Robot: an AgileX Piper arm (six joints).
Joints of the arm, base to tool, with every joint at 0 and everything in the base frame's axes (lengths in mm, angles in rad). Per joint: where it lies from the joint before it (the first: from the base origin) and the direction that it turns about. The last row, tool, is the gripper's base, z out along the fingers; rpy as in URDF.
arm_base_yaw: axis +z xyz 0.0 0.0 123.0
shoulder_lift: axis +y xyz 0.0 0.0 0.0
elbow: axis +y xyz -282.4 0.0 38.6
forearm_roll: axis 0.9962 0 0.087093 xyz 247.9 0.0 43.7
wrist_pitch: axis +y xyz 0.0 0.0 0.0
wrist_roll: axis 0.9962 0 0.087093 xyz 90.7 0.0 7.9
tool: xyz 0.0 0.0 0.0 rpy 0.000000 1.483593 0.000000
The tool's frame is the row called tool.
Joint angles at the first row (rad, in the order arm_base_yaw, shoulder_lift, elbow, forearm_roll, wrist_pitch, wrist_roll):
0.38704 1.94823 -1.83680 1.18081 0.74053 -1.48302
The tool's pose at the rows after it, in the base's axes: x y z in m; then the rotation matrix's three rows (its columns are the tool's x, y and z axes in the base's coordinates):
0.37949 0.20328 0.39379; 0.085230 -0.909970 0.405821; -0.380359 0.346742 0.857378; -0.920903 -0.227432 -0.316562
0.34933 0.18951 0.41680; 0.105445 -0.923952 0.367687; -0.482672 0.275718 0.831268; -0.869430 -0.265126 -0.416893
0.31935 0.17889 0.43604; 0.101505 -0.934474 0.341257; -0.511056 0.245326 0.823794; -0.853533 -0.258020 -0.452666
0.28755 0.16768 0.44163; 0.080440 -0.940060 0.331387; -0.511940 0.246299 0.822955; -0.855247 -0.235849 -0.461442
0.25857 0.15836 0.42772; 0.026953 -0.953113 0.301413; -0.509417 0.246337 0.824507; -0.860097 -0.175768 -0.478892
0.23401 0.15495 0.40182; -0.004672 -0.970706 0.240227; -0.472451 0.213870 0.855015; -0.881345 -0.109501 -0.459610
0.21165 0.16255 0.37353; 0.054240 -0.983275 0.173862; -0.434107 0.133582 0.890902; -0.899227 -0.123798 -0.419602
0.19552 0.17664 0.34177; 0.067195 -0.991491 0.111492; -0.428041 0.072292 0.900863; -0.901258 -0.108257 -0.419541
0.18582 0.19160 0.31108; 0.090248 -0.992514 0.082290; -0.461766 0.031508 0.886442; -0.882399 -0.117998 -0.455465
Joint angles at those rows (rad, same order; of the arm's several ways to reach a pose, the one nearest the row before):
0.35043 1.85449 -1.83682 1.07205 0.86075 -1.41938
0.34586 1.76278 -1.83684 0.90884 0.98528 -1.32451
0.34585 1.67173 -1.80892 0.85370 1.06496 -1.26215
0.34586 1.55513 -1.69438 0.84928 1.07917 -1.23872
0.34585 1.44223 -1.52200 0.87208 1.07510 -1.23696
0.34857 1.35310 -1.32454 0.97503 1.05872 -1.31907
0.39406 1.29580 -1.14701 1.09669 1.01518 -1.49891
0.47190 1.28585 -1.01230 1.17059 0.95484 -1.61317
0.55625 1.30825 -0.92084 1.19971 0.86510 -1.70421

